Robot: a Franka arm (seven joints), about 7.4 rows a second.
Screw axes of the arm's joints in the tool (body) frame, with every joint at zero. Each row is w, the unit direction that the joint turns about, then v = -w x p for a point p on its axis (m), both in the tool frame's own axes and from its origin. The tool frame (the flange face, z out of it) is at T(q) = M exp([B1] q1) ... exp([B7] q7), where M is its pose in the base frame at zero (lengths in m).
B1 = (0, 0, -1, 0.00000, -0.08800, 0.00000)
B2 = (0, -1, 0, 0.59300, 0.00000, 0.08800)
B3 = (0, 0, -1, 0.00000, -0.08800, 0.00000)
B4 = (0, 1, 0, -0.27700, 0.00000, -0.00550)
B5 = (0, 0, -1, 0.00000, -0.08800, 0.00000)
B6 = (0, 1, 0, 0.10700, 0.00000, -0.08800)
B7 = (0, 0, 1, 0.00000, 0.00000, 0.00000)
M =
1 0 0 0.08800
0 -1 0 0.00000
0 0 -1 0.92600
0 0 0 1
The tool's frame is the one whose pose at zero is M.
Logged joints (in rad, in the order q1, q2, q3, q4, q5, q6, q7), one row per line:
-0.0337 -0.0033 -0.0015 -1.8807 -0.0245 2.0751 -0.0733
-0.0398 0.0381 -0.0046 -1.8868 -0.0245 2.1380 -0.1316
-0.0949 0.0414 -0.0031 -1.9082 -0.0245 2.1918 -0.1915
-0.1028 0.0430 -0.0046 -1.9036 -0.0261 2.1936 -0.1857
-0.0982 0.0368 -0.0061 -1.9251 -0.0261 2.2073 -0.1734
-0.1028 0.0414 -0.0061 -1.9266 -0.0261 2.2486 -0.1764
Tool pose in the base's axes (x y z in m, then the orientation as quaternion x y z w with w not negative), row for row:
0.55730 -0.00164 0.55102 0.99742 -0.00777 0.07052 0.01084
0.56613 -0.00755 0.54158 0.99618 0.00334 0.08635 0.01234
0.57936 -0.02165 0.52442 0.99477 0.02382 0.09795 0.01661
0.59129 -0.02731 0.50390 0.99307 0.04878 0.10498 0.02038
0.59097 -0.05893 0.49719 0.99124 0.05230 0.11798 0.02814
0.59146 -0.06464 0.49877 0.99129 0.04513 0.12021 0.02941
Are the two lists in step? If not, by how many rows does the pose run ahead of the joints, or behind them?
The pose runs 2 rows behind the joints: the pose in row i belongs to the joints in row i - 2.
